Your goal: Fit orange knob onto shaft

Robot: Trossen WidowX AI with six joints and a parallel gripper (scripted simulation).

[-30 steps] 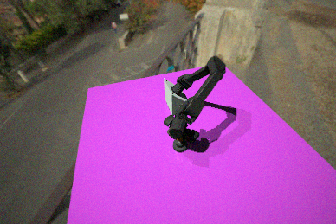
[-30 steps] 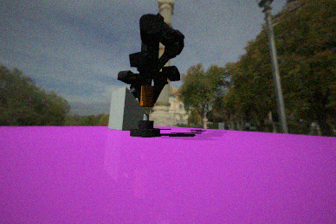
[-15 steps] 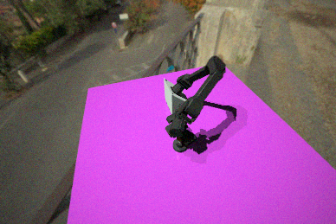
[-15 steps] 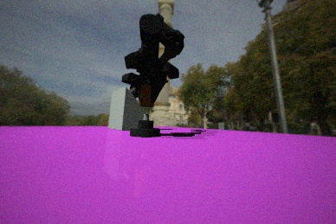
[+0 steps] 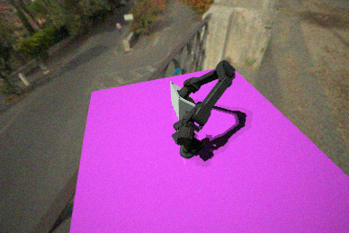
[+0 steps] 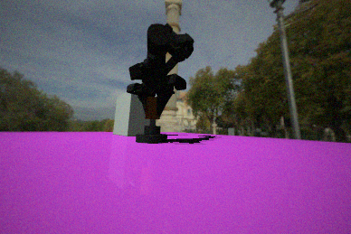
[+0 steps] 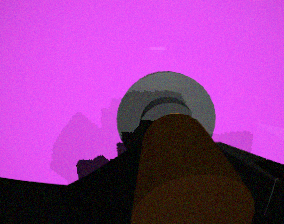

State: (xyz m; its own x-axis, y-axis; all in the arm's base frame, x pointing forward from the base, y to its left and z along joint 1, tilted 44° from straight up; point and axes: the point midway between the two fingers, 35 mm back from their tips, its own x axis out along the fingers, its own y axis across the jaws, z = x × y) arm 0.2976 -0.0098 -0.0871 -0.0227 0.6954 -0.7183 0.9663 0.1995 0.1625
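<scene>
Now: the pedestal 40 mm below my gripper tip. The rest, counted from my gripper tip: orange knob 30 mm above.
</scene>
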